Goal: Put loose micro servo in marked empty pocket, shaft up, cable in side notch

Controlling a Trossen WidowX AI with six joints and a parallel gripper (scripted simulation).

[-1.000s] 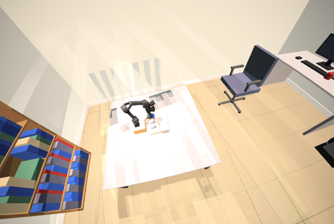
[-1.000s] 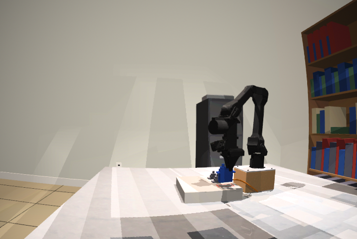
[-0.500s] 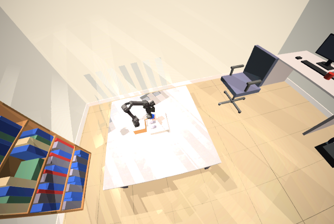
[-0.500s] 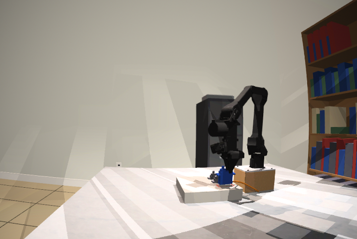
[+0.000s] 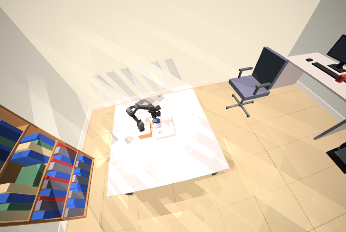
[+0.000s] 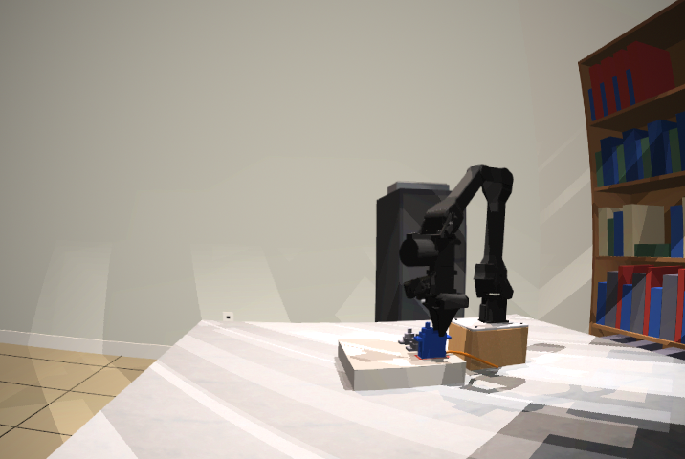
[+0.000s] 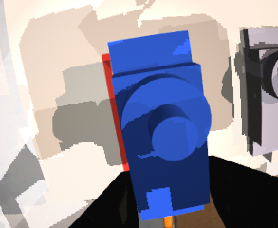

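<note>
Right now my gripper tip is 120 mm short of the pale deck block, 80 mm to the left of it and 70 mm above it.
</note>
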